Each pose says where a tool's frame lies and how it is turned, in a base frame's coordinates. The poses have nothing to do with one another.
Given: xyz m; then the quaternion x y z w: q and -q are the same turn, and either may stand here.
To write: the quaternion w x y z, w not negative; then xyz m. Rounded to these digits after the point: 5 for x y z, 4 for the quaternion.
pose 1, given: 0.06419 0.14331 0.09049 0.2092 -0.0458 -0.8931 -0.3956
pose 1, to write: 0.3956 -0.2092 0.0458 0.8931 0.06419 0.14331 0.09049
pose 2, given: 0.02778 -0.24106 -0.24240 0.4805 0.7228 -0.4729 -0.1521
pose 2, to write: 0.1521 -0.4805 -0.7228 0.4729 0.02778 -0.24106 -0.24240
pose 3, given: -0.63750 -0.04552 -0.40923 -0.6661 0.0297 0.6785 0.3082
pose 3, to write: 0.3082 -0.6661 0.0297 0.6785 -0.63750 -0.04552 -0.40923
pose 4, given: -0.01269 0.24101 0.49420 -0.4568 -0.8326 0.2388 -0.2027
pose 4, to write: 0.2027 0.4568 0.8326 -0.2388 -0.01269 0.24101 0.49420
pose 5, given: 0.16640 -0.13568 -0.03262 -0.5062 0.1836 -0.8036 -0.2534
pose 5, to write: 0.2534 0.5062 -0.1836 0.8036 0.16640 -0.13568 -0.03262
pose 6, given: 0.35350 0.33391 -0.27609 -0.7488 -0.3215 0.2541 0.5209
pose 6, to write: 0.5209 -0.7488 -0.3215 0.2541 0.35350 0.33391 -0.27609
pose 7, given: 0.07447 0.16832 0.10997 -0.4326 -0.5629 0.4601 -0.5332
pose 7, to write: 0.5332 0.4326 0.5629 -0.4601 0.07447 0.16832 0.10997
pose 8, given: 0.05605 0.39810 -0.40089 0.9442 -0.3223 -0.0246 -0.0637
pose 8, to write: 0.0637 -0.9442 0.3223 0.0246 0.05605 0.39810 -0.40089
